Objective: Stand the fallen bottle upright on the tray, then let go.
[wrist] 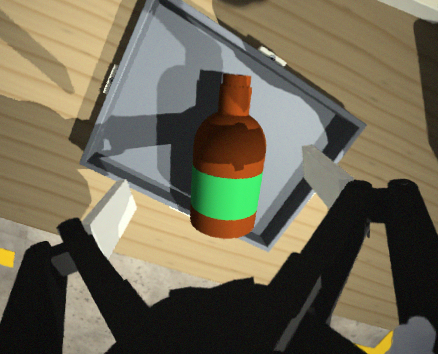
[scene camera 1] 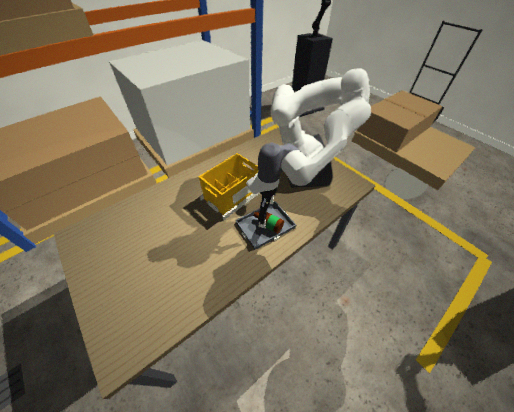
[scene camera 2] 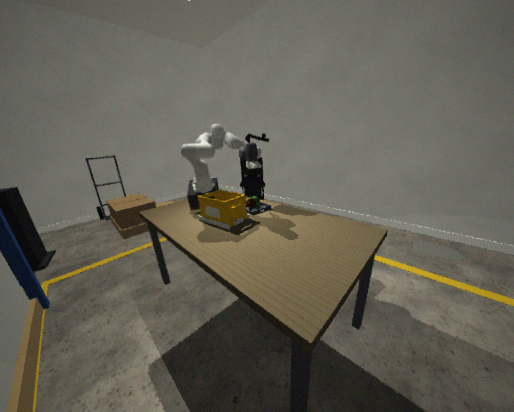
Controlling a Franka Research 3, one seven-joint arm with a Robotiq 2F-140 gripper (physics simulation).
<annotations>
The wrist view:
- my gripper: 215, 178
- brown bottle: 229, 149
</annotations>
